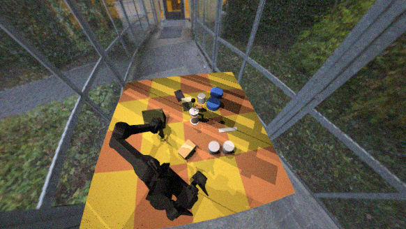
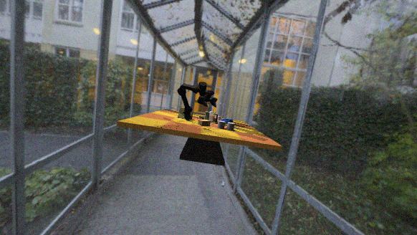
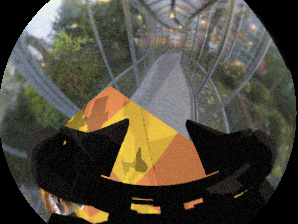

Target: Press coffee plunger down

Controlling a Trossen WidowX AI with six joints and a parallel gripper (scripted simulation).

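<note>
The coffee press is 100 mm ahead of my gripper tip, 520 mm to the left of it and 90 mm below it. Round my gripper tip: white stick 320 mm ahead, 390 mm to the left, 210 mm below; tan block 20 mm behind, 300 mm to the left, 190 mm below.
</note>
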